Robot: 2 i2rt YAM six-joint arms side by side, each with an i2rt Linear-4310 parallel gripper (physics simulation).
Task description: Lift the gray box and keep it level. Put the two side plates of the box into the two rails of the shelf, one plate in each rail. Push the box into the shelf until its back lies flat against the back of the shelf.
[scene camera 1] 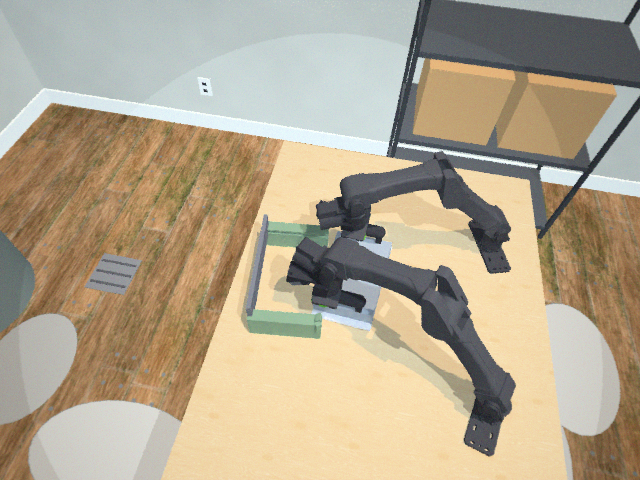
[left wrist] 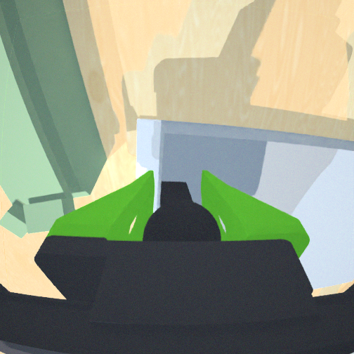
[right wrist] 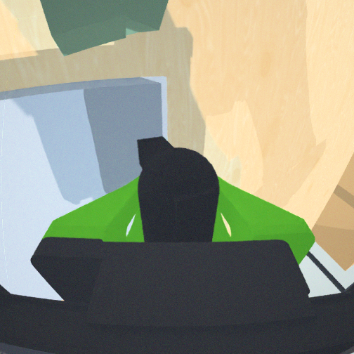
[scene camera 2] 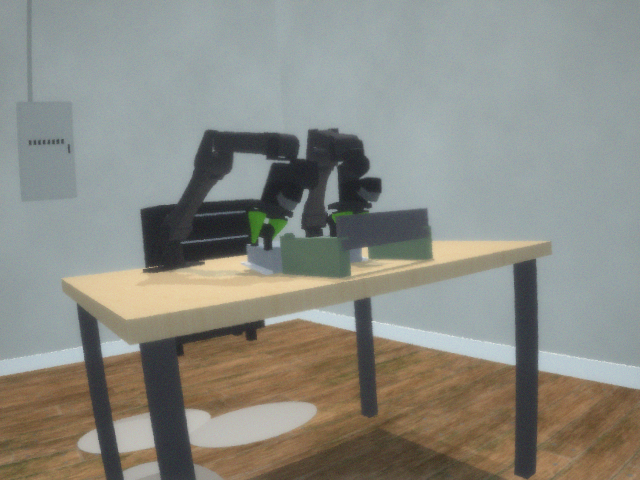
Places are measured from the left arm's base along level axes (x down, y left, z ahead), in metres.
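Where they show: left gripper, fingertip midpoint: (scene camera 1: 323, 300); right gripper, fingertip midpoint: (scene camera 1: 356, 231) (scene camera 2: 259, 245); left arm's base, origin of the base link: (scene camera 1: 487, 411); right arm's base, origin of the base link: (scene camera 1: 488, 246) (scene camera 2: 174, 268).
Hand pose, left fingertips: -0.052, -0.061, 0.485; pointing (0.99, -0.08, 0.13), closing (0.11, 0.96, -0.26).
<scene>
Each offset is from my left fingertips to the top centre of the thing, as dx, dy, dz. "spot": to the spot under its first point. Level surfaces: height alone.
The gray box @(-0.074, -0.123, -0.034) (scene camera 1: 381, 249) (scene camera 2: 261, 257) (left wrist: 312, 200) (right wrist: 30, 200) is held roughly level at the shelf's open side. The shelf has two green rails (scene camera 1: 284, 325) (scene camera 2: 315, 256) (left wrist: 75, 120) (right wrist: 100, 27) and a dark back @(spot: -0.072, +0.032, +0.183) (scene camera 1: 257, 268) (scene camera 2: 382, 227). In the left wrist view, table shows between the box's side plate and the rail. In the right wrist view, a gap separates the box's back edge from the rail end. My left gripper (left wrist: 177, 178) and right gripper (scene camera 2: 264, 238) are each shut on the box; their contacts are mostly hidden.
The wooden table @(dx +0.053) (scene camera 1: 330, 403) (scene camera 2: 496, 248) carries both arms. The shelf stands near its left edge in scene camera 1. A dark storage rack (scene camera 1: 516, 38) with cardboard boxes (scene camera 1: 462, 103) stands beyond the table. The two arms are close together over the box.
</scene>
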